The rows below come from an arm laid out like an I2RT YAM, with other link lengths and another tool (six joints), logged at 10 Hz.
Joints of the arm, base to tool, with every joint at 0 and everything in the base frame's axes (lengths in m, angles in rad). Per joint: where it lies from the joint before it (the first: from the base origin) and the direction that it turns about. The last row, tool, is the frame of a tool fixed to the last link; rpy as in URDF.
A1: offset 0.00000 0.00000 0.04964 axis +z
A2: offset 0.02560 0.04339 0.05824 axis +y
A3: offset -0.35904 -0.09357 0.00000 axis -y
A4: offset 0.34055 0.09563 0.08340 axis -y
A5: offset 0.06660 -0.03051 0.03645 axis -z
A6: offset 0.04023 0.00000 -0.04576 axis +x
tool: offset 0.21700 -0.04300 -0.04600 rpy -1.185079 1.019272 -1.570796
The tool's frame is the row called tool.
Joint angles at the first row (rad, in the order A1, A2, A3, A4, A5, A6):
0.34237, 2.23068, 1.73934, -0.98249, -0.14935, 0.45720
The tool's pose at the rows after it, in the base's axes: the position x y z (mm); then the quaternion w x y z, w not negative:
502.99 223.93 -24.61 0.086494 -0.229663 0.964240 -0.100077
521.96 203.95 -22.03 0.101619 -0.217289 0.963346 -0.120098
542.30 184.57 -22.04 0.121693 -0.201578 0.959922 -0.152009
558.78 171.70 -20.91 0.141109 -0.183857 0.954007 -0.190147
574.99 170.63 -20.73 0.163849 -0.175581 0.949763 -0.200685
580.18 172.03 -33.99 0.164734 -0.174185 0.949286 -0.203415
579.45 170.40 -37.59 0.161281 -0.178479 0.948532 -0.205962
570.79 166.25 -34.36 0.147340 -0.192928 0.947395 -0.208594
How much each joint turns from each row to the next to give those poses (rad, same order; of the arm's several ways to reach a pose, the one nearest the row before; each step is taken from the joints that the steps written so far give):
0.00992, -0.00001, -0.00001, 0.00382, -0.01411, -0.03625
-0.02555, 0.00000, 0.01221, 0.01564, 0.04120, -0.00647
-0.01374, 0.00001, 0.00266, 0.03625, 0.06752, 0.00686
0.00496, -0.00001, 0.00039, 0.03698, 0.08431, 0.02480
0.00153, 0.00154, 0.00002, 0.04692, 0.02822, 0.00382
0.00191, 0.02479, 0.00150, 0.02481, 0.00649, 0.00343
-0.00001, 0.00761, 0.00189, -0.00305, 0.00343, -0.00726
0.00000, 0.00003, 0.00958, -0.04235, -0.00038, -0.02175

